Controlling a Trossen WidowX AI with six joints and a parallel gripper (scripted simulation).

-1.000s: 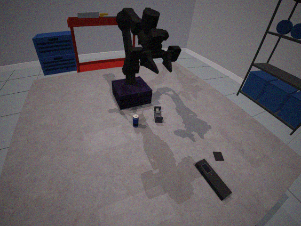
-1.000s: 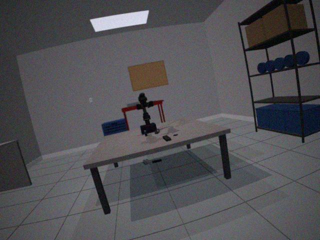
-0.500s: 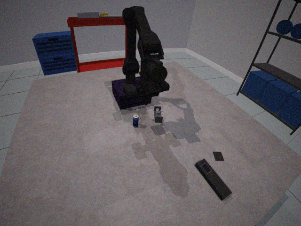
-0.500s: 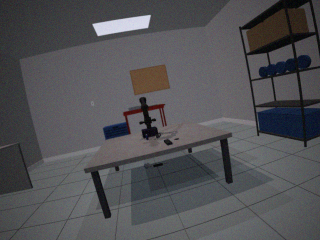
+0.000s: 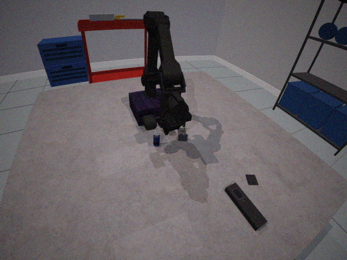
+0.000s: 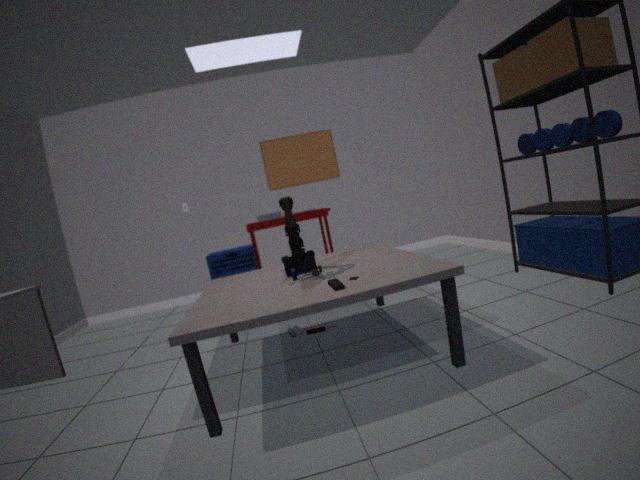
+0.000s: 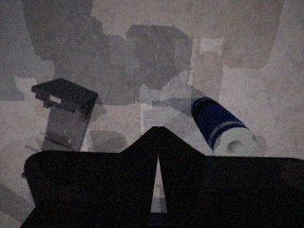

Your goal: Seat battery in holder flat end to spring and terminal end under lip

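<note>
Right now my gripper tip is 40 mm to the left of the battery and 10 mm above it. Also, from my gripper tip: dark square plate (310 mm ahead, 220 mm to the left, 40 mm below); dark remote control (380 mm ahead, 120 mm to the left, 30 mm below).
</note>
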